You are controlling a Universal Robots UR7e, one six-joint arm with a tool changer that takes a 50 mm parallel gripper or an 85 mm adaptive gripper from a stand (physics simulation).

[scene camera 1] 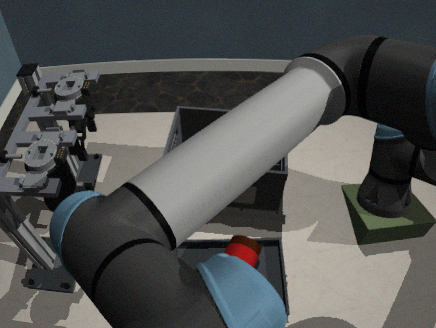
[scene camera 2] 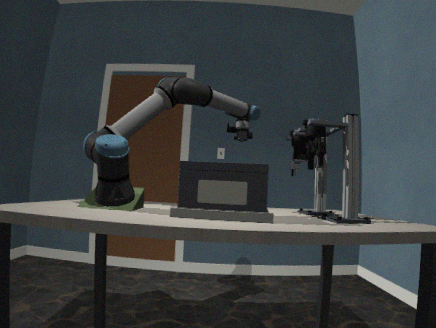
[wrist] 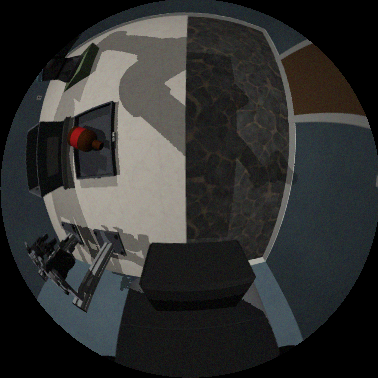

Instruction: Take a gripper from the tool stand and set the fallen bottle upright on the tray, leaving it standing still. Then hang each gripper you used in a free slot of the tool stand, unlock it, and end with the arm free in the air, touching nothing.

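Bottle [scene camera 1: 245, 248] and adaptive gripper [scene camera 1: 72, 89] visible. Adaptive gripper also in scene camera 2 [scene camera 2: 316, 134]. Dark gripper [wrist: 62, 261] and tool stand [wrist: 109, 241] visible.
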